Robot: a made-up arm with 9 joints. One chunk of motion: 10 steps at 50 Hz.
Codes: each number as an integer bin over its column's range. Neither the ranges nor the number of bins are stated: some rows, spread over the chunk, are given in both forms.
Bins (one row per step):
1: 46 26 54 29 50 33 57 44 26
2: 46 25 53 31 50 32 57 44 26
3: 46 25 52 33 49 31 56 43 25
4: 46 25 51 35 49 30 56 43 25
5: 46 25 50 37 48 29 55 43 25
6: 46 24 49 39 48 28 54 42 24
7: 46 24 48 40 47 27 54 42 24
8: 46 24 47 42 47 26 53 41 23
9: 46 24 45 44 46 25 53 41 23
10: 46 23 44 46 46 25 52 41 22
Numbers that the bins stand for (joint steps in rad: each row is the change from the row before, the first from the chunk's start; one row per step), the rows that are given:
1: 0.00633 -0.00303 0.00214 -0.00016 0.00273 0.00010 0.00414 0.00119 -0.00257
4: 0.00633 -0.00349 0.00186 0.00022 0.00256 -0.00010 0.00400 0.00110 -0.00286
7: 0.00633 -0.00395 0.00157 0.00054 0.00221 -0.00029 0.00371 0.00100 -0.00314
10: 0.00633 -0.00441 0.00119 0.00092 0.00203 -0.00041 0.00343 0.00090 -0.00371
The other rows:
2: 0.00633 -0.00349 0.00205 -0.00003 0.00273 0.00003 0.00414 0.00119 -0.00257
3: 0.00633 -0.00349 0.00195 0.00010 0.00256 -0.00003 0.00400 0.00110 -0.00286
5: 0.00633 -0.00349 0.00176 0.00035 0.00238 -0.00016 0.00386 0.00110 -0.00286
6: 0.00633 -0.00395 0.00167 0.00048 0.00238 -0.00022 0.00371 0.00100 -0.00314
8: 0.00633 -0.00395 0.00148 0.00067 0.00221 -0.00035 0.00357 0.00090 -0.00343
9: 0.00633 -0.00395 0.00129 0.00079 0.00203 -0.00041 0.00357 0.00090 -0.00343

